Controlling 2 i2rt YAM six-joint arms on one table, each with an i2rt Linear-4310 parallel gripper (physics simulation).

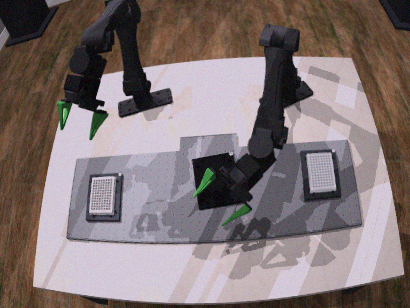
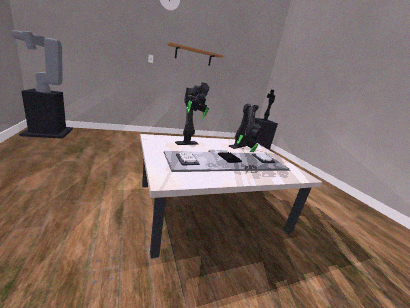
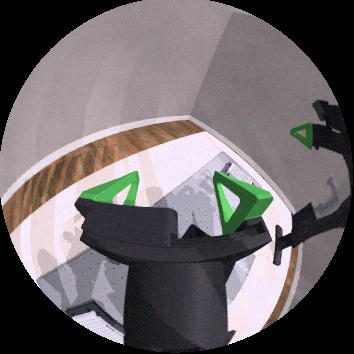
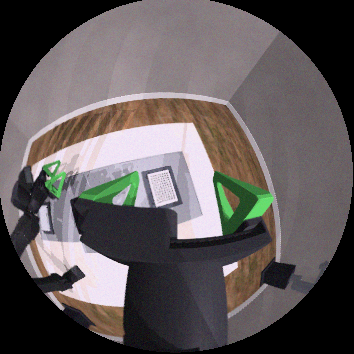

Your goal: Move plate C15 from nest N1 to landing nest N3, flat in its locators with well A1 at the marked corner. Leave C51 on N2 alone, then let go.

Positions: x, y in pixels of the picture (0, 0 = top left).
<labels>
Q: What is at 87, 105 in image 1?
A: My right gripper.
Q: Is my right gripper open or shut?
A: Open.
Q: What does my right gripper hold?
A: Nothing.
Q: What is my left gripper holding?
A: Nothing.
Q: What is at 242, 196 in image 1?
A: My left gripper.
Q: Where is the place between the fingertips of my left gripper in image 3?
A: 175, 174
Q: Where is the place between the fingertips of my right gripper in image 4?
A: At 175, 174
</labels>
